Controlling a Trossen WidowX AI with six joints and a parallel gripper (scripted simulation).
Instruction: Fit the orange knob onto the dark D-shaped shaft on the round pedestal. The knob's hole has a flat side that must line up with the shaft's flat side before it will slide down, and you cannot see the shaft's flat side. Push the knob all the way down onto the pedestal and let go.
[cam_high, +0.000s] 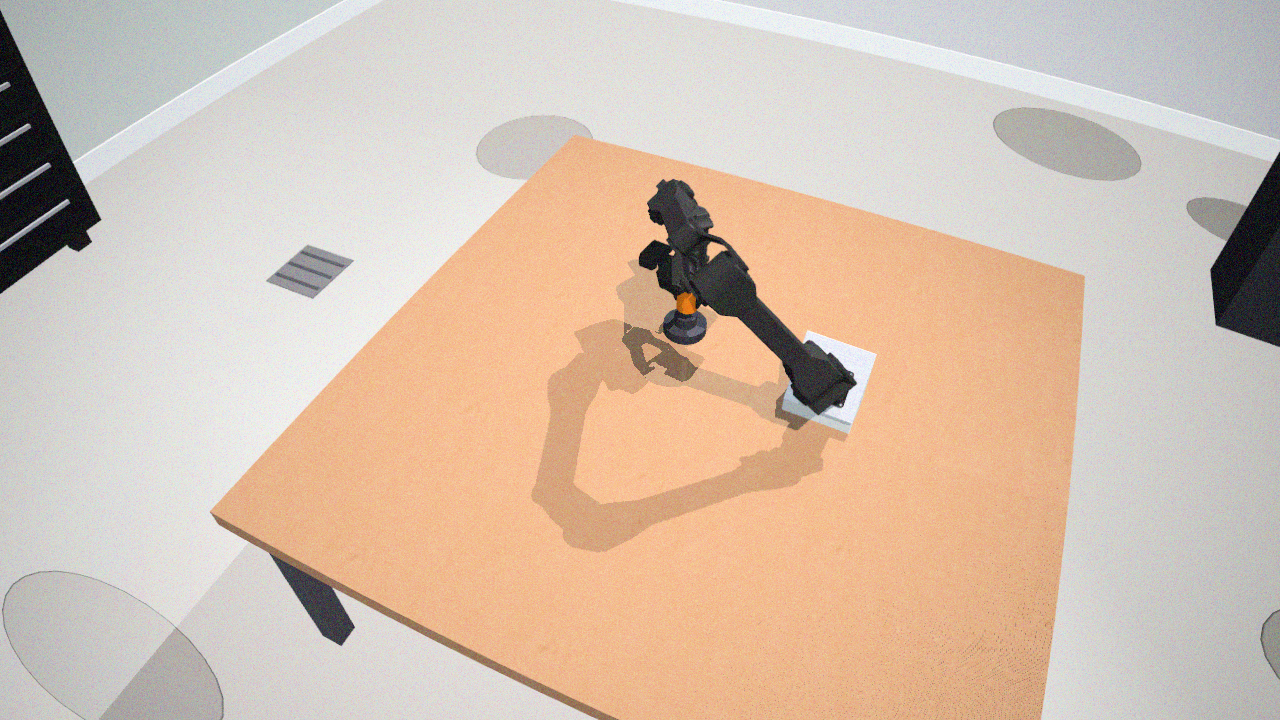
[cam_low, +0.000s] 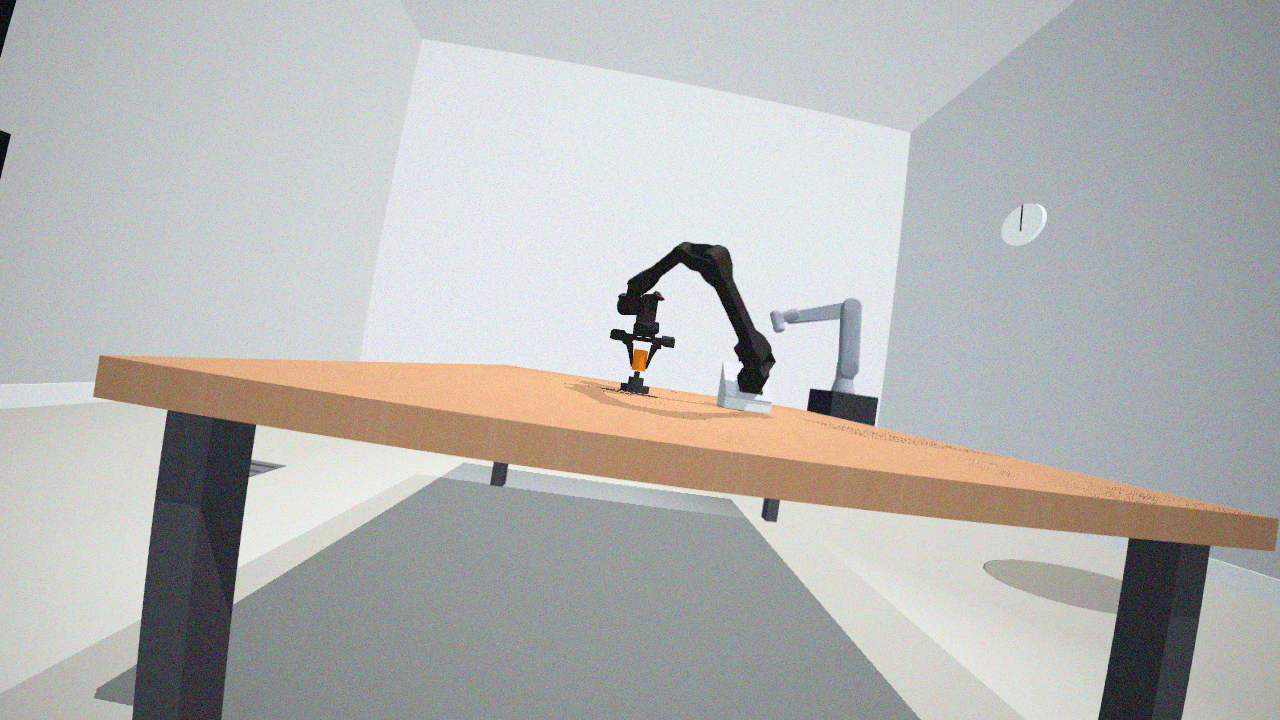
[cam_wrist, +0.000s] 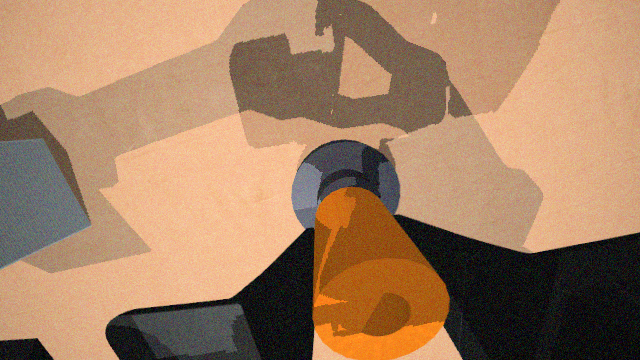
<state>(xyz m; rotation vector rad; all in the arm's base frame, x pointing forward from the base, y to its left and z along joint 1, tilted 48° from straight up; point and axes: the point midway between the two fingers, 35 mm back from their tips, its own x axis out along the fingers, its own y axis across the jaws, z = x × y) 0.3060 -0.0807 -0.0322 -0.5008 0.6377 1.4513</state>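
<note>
My gripper tip is now 2 cm below the orange knob. The rest, counted from my gripper tip: pedestal (4 cm below).
</note>
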